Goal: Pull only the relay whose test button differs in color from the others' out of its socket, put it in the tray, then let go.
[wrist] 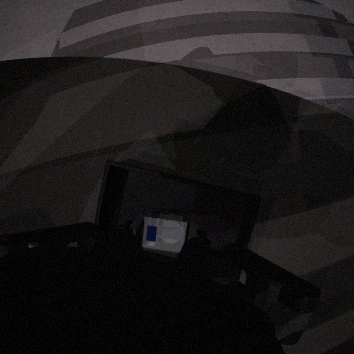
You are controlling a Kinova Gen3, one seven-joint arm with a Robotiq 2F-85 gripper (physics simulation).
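Places are measured from the arm's base along level axes (x down, y right, z back), in centimetres.
Where they show: gripper, between the fingertips: (165, 231).
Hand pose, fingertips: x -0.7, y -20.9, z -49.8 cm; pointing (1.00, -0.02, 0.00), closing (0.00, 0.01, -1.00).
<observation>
After its pixels a point has its place.
The relay (165, 236) @[z -49.9, x -2.7, y -21.2 cm], a pale, light-grey block with a blue test button on its left part, shows in the lower middle of the wrist view. My gripper (165, 231) @[z -49.8, x -0.7, y -20.9 cm] is shut on it, with a dark fingertip at its left and right sides. The tray (104, 196) @[z -42.4, x 6.1, y -21.7 cm], dark and rectangular with raised walls, lies tilted in the view around and behind the relay. The relay shows against the tray's inside, over its near part. The tray's near wall is hidden by the gripper and the relay. Whether the relay touches the tray floor I cannot tell. The sockets and the other relays do not show.
The tray stands on a dark round-edged table (60, 125) @[z -33.9, x 9.0, y -29.3 cm] with shadows across it. Beyond the table's far edge, pale and grey stripes show at the top. The view is very dark, and the gripper's black body covers the lower part.
</observation>
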